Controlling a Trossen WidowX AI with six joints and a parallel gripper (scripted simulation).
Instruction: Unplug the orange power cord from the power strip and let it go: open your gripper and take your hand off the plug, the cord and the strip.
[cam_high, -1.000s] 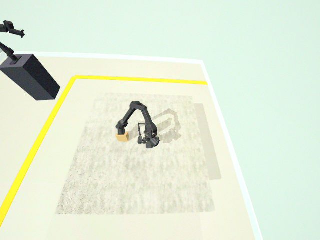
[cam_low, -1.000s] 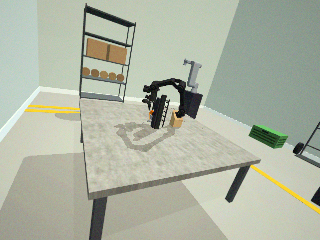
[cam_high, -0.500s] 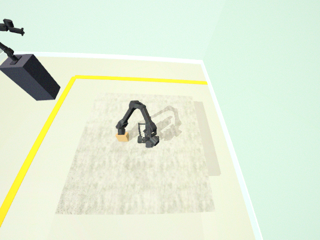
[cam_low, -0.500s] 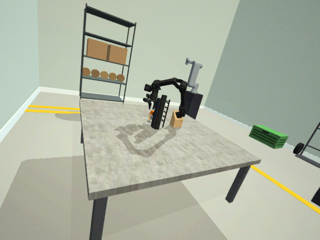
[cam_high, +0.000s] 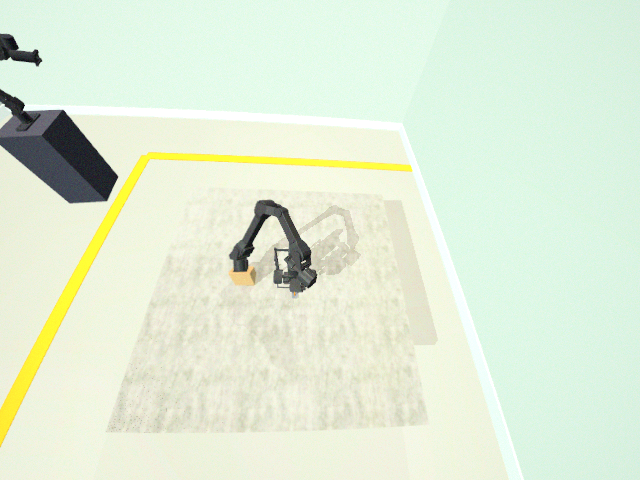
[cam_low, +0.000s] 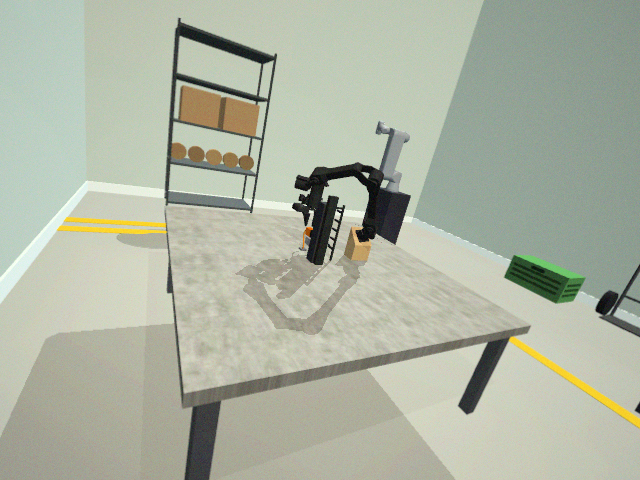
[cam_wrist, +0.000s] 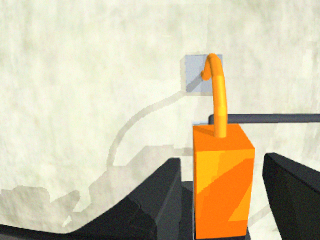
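Now: the orange plug 40 mm to the left of my gripper tip and 10 mm below it.
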